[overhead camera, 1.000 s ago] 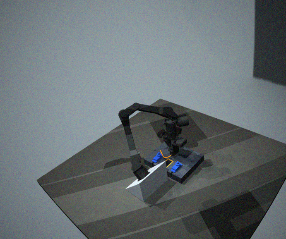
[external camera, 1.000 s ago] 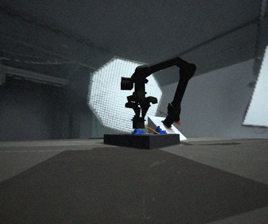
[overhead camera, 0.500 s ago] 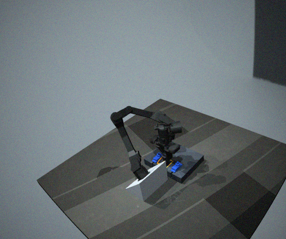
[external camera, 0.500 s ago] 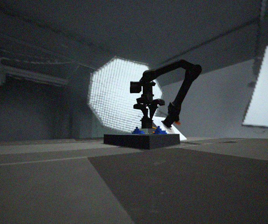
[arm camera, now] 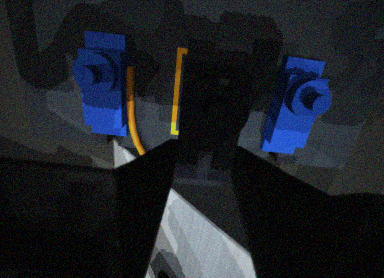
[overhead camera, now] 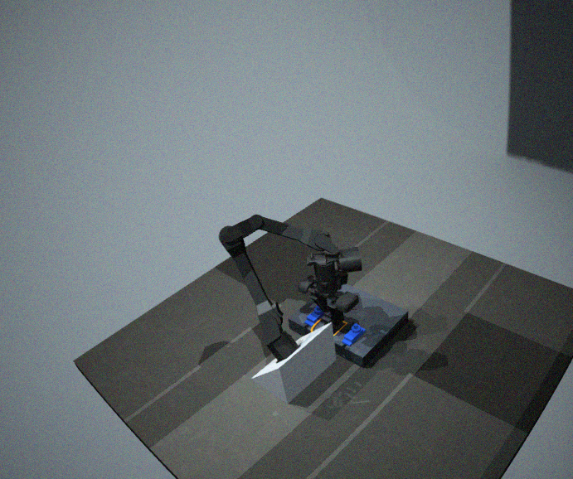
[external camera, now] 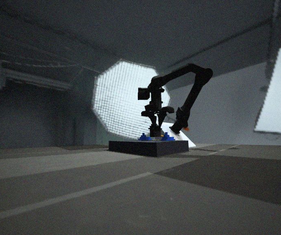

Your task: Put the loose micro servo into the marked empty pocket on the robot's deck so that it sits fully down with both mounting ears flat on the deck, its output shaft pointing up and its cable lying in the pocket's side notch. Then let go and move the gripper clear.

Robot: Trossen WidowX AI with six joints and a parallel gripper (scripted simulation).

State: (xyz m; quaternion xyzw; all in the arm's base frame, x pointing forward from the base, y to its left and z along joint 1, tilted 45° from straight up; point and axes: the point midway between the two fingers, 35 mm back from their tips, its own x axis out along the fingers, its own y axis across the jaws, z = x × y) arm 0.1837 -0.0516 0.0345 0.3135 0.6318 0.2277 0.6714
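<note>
Now: the deck 12 cm ahead of my gripper tip, 1 cm to the right of it and 9 cm below it.
</note>
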